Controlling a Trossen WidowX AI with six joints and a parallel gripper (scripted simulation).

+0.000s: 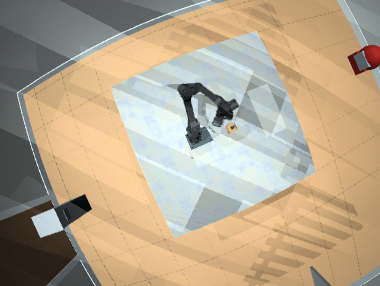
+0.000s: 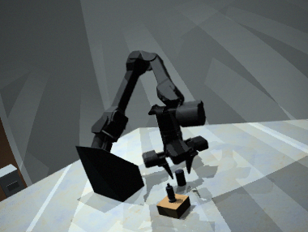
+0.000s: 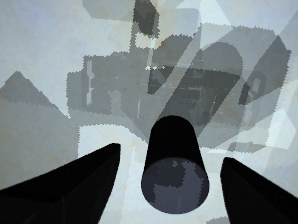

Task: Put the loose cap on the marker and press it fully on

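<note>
My gripper tip is now 1 cm above the dark cap.
</note>
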